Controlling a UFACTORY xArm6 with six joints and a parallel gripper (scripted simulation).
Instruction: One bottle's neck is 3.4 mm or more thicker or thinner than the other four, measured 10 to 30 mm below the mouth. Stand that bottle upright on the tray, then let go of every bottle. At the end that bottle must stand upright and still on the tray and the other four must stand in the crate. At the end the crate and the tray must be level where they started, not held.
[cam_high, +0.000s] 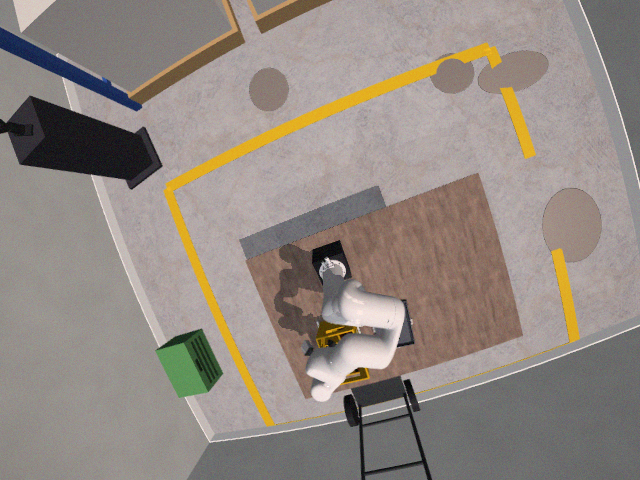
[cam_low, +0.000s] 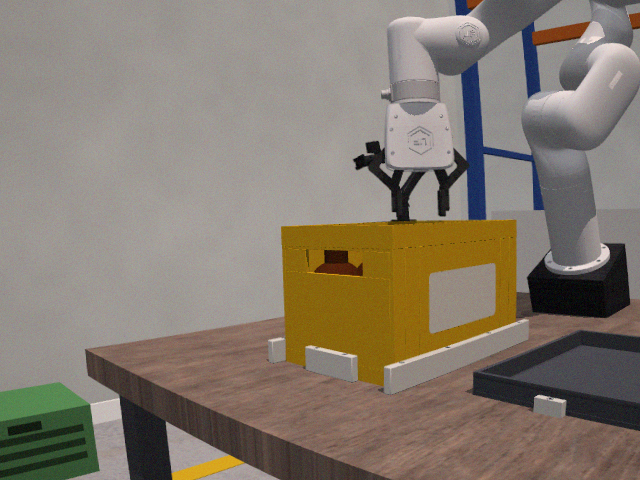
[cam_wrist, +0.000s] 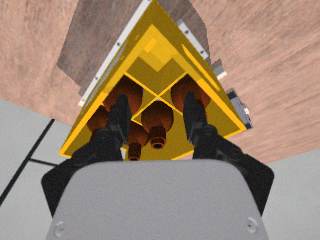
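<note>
Right now my hand is 110 mm above the yellow crate, 90 mm short of it and 30 mm to the right of it. Also, from my hand: dark tray 310 mm to the left, 190 mm below, 120 mm ahead.
</note>
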